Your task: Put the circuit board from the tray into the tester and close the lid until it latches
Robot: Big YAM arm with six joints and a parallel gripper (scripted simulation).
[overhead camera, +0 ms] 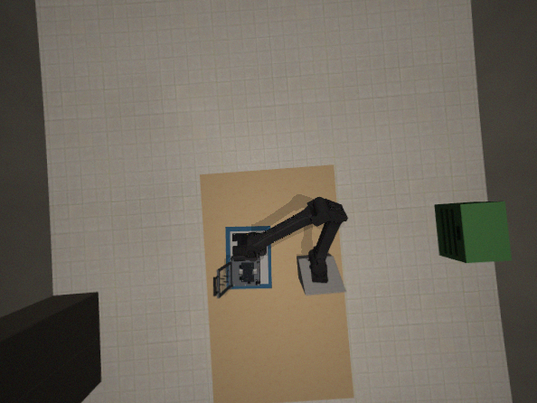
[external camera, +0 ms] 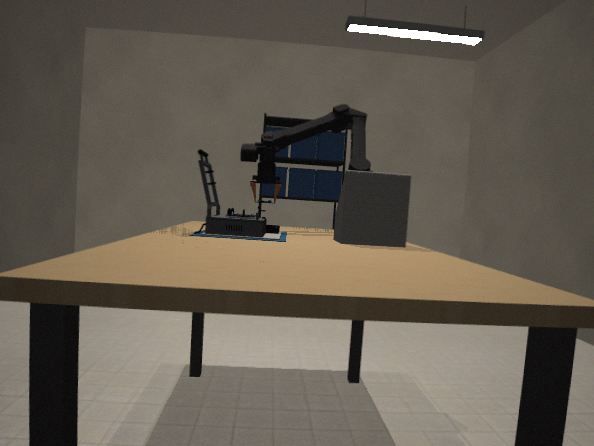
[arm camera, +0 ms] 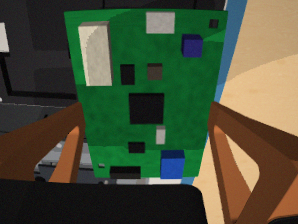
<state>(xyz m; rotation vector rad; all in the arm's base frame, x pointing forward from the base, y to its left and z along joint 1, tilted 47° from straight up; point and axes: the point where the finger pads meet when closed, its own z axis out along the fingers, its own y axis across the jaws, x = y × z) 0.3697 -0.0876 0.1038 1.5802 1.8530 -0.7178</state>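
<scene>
Now: the green circuit board right at my hand. From my hand the other things lie so: black latch hook: 220 mm to the left, 30 mm below, 10 mm behind; then dark pin plate: 180 mm to the left, 60 mm ahead, 50 mm below; then tester lid: 180 mm ahead, 170 mm to the left, 60 mm above.
</scene>
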